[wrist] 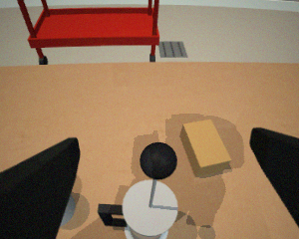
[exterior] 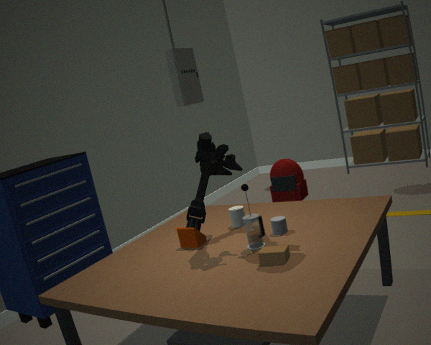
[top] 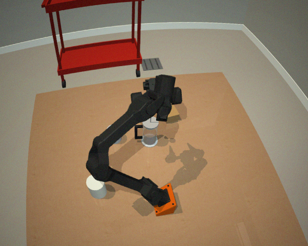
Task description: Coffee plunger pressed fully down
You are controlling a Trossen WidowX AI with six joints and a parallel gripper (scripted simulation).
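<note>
Right now my gripper tip is 30 mm short of the coffee press, 10 mm to the right of it and 210 mm above it. From my gripper tip the other things lie so: tan wooden block 180 mm ahead, 150 mm to the right, 320 mm below.
</note>
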